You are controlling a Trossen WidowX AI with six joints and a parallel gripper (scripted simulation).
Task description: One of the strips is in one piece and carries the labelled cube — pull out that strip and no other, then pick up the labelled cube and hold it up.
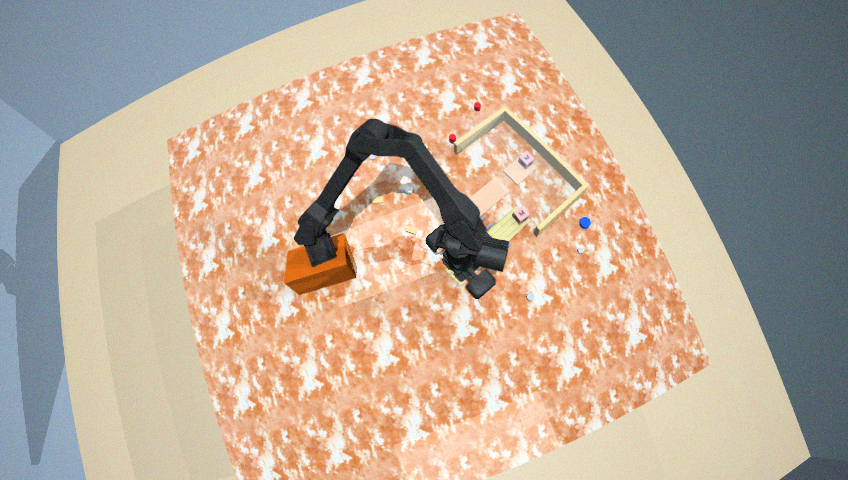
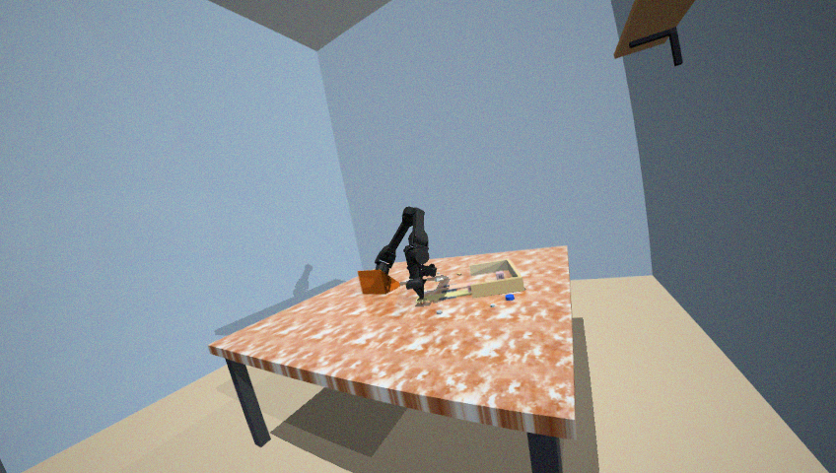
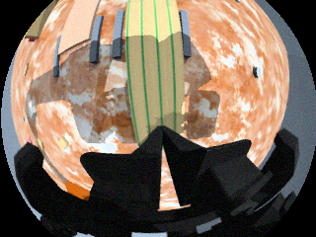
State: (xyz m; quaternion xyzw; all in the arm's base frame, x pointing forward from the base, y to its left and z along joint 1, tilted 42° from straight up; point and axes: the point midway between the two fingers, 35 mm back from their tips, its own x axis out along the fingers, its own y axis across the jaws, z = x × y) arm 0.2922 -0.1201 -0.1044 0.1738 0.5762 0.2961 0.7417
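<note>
The striped strip lies 9 cm ahead of my gripper tip and 3 cm to the left of it. The rest, counted from my gripper tip: pink block: 14 cm behind, 38 cm to the left; then blue disc: 35 cm ahead, 3 cm to the right.
</note>
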